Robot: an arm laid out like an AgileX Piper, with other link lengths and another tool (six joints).
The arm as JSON. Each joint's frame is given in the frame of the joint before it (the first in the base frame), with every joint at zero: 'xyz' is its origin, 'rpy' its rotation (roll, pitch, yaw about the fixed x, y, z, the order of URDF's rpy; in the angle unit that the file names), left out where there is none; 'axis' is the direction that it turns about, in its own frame. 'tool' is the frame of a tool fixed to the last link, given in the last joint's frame.
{
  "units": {
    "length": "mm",
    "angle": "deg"
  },
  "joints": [
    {
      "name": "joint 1",
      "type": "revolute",
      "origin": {
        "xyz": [
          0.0,
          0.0,
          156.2
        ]
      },
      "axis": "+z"
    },
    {
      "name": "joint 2",
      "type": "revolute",
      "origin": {
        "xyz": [
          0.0,
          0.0,
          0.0
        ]
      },
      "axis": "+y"
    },
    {
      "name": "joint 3",
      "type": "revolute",
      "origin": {
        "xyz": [
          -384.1,
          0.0,
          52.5
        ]
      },
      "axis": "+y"
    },
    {
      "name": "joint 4",
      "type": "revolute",
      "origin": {
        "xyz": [
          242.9,
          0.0,
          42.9
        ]
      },
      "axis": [
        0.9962,
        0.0,
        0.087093
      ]
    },
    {
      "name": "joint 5",
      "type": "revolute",
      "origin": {
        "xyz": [
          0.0,
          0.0,
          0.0
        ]
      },
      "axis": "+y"
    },
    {
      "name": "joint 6",
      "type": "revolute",
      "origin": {
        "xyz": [
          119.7,
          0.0,
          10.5
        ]
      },
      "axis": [
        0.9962,
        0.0,
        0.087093
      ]
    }
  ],
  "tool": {
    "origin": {
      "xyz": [
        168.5,
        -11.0,
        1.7
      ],
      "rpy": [
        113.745,
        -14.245,
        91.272
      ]
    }
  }
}
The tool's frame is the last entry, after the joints.
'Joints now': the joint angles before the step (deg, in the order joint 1, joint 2, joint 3, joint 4, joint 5, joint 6). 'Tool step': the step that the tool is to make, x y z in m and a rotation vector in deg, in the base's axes. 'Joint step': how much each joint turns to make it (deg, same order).
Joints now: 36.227, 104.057, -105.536, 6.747, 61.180, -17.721
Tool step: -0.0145, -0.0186, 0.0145, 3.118, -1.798, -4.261
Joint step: -0.004, -6.054, 8.085, -1.299, -5.761, 4.449
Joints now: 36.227, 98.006, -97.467, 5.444, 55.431, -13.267
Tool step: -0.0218, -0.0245, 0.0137, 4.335, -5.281, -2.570
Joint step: 0.014, -9.205, 14.048, -1.080, -11.846, 2.089
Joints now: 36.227, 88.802, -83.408, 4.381, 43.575, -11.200
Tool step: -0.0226, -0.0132, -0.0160, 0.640, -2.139, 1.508
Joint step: 0.003, -5.064, 11.074, 1.828, -7.948, -3.451
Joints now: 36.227, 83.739, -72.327, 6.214, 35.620, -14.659
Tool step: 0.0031, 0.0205, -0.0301, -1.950, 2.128, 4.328
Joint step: 0.119, 3.995, 0.255, 5.124, -0.736, -7.415
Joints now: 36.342, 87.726, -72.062, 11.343, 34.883, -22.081
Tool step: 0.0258, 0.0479, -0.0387, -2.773, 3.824, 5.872
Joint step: 0.667, 10.747, -8.485, 4.870, 3.614, -7.321
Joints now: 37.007, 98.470, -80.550, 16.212, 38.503, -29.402
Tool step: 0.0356, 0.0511, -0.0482, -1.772, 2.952, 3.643
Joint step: 0.971, 12.298, -10.700, 2.179, 2.541, -3.164
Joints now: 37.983, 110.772, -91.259, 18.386, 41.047, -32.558
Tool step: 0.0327, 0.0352, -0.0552, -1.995, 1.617, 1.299
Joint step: 0.768, 10.765, -9.019, -0.558, 0.835, -0.165
